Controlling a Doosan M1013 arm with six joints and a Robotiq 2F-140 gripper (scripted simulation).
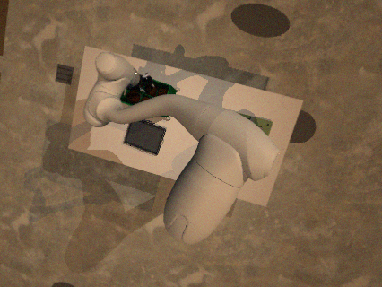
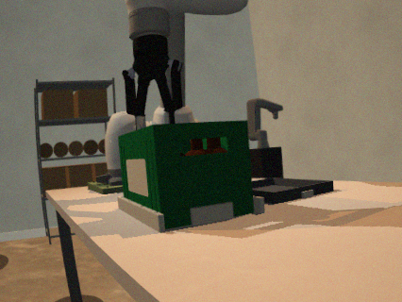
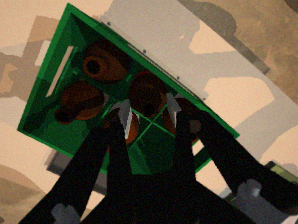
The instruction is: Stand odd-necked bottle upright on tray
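My gripper is now 90 mm above the brown bottle. The rest, counted from my hand: green crate 90 mm below, 40 mm to the left; then dark tray 310 mm to the left, 160 mm below, 20 mm behind.
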